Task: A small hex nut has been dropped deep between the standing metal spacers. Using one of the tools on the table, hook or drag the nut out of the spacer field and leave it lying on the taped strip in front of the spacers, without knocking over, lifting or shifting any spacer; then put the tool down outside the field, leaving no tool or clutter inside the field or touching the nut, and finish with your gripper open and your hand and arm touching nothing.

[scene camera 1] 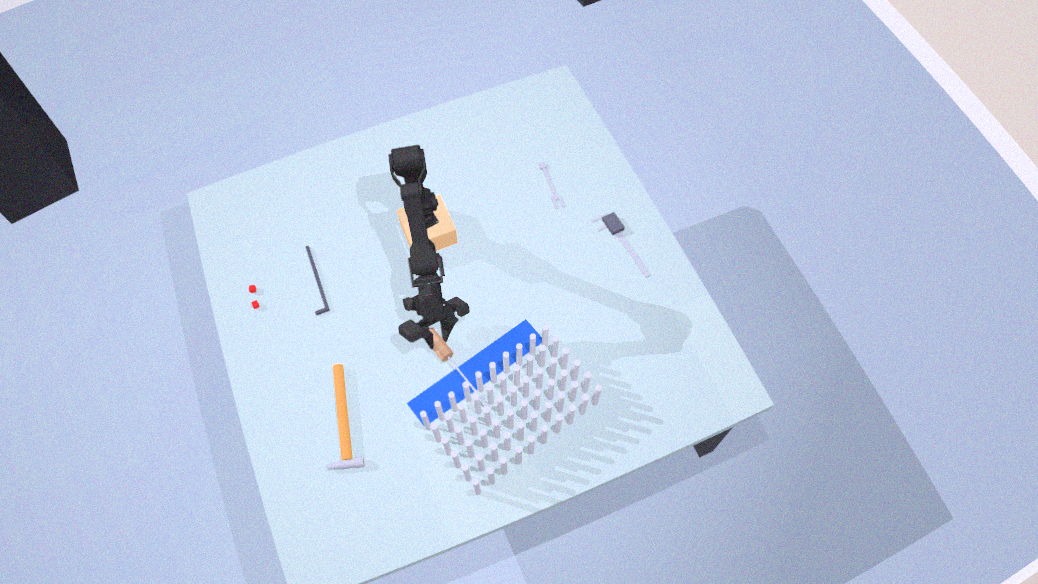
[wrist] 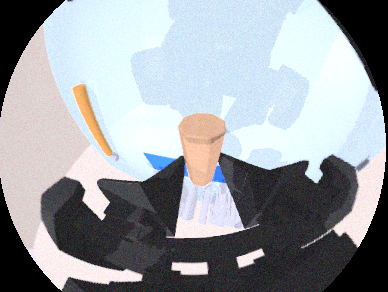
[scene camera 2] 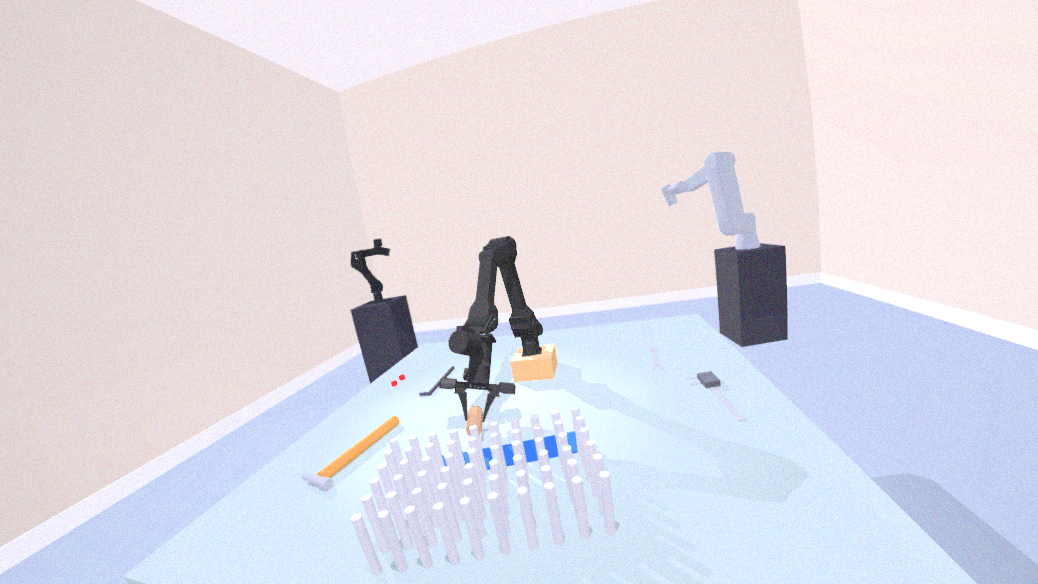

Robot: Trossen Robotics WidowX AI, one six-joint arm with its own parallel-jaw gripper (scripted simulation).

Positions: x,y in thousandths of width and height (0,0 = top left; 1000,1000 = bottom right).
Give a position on an orange-handled hammer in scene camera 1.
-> At 330,710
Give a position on a thin hook tool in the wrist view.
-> At 522,461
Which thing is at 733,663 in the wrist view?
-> The gripper.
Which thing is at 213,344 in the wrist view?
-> An orange-handled hammer.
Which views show the gripper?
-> Scene camera 1, the wrist view and scene camera 2: all of them.
